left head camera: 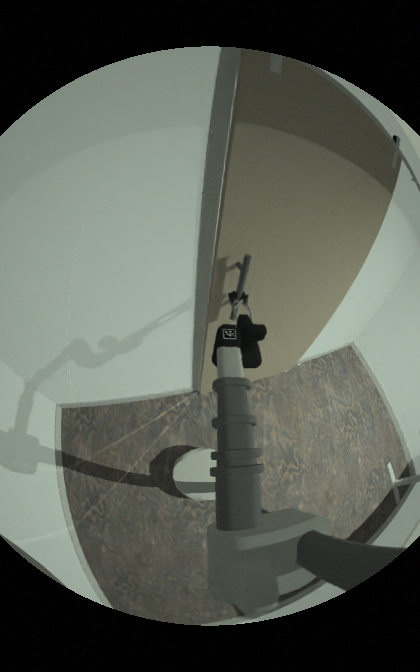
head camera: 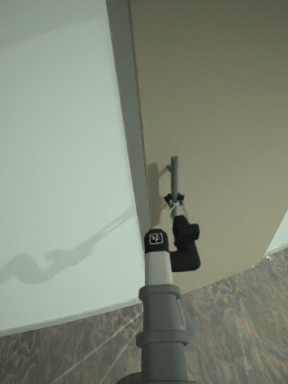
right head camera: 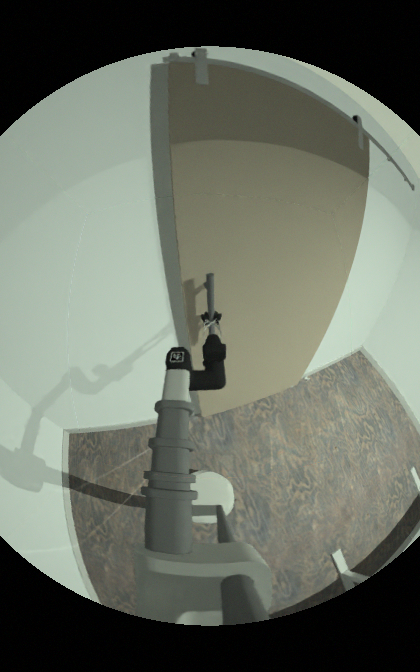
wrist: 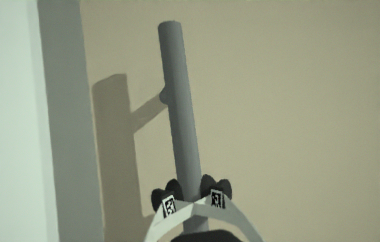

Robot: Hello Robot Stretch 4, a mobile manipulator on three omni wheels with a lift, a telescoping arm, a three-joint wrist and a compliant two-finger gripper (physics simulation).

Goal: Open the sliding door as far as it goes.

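Where they show: robot's base at its link origin: (left head camera: 201, 472) (right head camera: 204, 495).
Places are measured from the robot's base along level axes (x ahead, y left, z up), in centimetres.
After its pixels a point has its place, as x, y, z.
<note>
The tan sliding door (head camera: 220, 125) @(78.0, -28.3, 134.5) (left head camera: 290, 215) @(76.9, -24.2, 143.3) (right head camera: 270, 225) @(79.0, -32.0, 143.0) (wrist: 290, 100) @(77.1, -25.1, 118.8) stands with its left edge beside the grey door frame (head camera: 131, 135) @(73.3, 6.3, 134.5) (left head camera: 209, 220) @(73.6, 5.4, 136.4) (right head camera: 166, 220) @(73.6, 5.4, 145.7) (wrist: 70, 110) @(73.5, 5.9, 120.9). A grey upright bar handle (head camera: 174, 172) @(65.5, -8.3, 121.9) (left head camera: 244, 272) @(65.4, -8.4, 121.0) (right head camera: 210, 290) @(65.4, -8.5, 121.5) (wrist: 177, 100) @(65.4, -8.2, 119.1) is mounted near the door's left edge. My gripper (head camera: 174, 199) @(68.6, -8.4, 109.6) (left head camera: 238, 297) @(68.6, -8.4, 109.6) (right head camera: 211, 318) @(68.6, -8.4, 109.6) (wrist: 191, 190) @(68.6, -8.4, 109.6) is shut on the handle, one fingertip on each side of the bar, below its upper mount. The lower part of the handle is hidden behind the fingers and wrist.
A pale wall (head camera: 65, 150) @(68.2, 30.4, 133.3) (left head camera: 135, 250) @(68.1, 30.6, 126.5) (right head camera: 105, 250) @(68.8, 27.9, 139.6) adjoins the frame on the left. An overhead rail (right head camera: 300, 82) with door hangers (right head camera: 201, 67) runs above the door. Another pale wall (left head camera: 395, 280) @(134.4, -214.5, 119.3) (right head camera: 385, 280) @(127.0, -187.1, 110.3) stands to the right. The floor (head camera: 235, 320) @(51.5, -56.6, -2.8) is patterned brown.
</note>
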